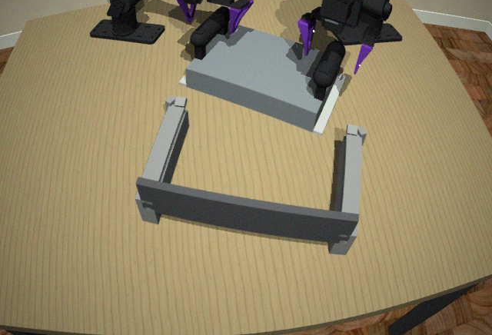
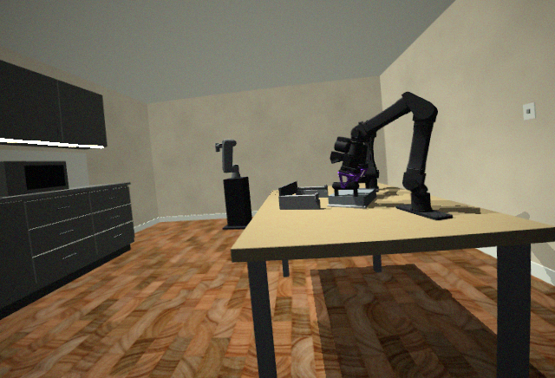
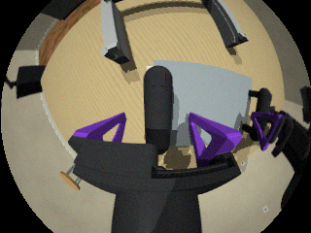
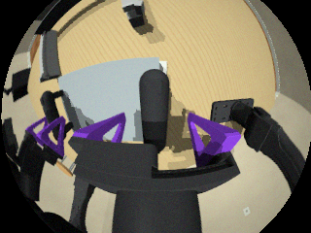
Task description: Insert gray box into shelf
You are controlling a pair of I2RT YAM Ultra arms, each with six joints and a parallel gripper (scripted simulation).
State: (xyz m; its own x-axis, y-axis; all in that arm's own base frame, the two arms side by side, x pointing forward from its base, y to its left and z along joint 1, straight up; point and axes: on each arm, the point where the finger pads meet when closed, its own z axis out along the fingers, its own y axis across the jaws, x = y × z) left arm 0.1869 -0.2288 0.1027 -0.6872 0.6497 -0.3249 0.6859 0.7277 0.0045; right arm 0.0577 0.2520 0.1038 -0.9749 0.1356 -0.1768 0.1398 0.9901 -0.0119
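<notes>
Now: left hand 50 mm past the gray box, 110 mm to the left of it and 50 mm above it. From my left hand the other things lie so: dark back plate: 300 mm ahead, 170 mm to the right, 30 mm below.
The gray box lies 60 mm ahead of my right hand, 110 mm to the left of it and 50 mm below it. The rest, counted from my right hand: dark back plate 400 mm ahead, 60 mm to the left, 30 mm below.
</notes>
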